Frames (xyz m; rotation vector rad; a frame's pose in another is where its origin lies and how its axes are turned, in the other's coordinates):
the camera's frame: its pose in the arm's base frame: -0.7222 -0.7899 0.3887 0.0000 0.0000 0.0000
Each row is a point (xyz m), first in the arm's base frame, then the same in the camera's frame.
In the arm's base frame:
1: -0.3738 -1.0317 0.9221
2: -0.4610 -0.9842 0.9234
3: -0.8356 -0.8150 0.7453
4: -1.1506 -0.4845 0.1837
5: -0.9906 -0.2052 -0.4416
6: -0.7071 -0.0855 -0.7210
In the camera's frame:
1: 0.3484 -0.2418 0.5334
2: 0.2612 -0.1943 0.5347
3: -0.1134 -0.0251 0.3566
4: -0.4284 0.3054 -0.2050
5: -0.2684 0.5847 -0.8303
6: 0.0151 0.7044 -1.1097

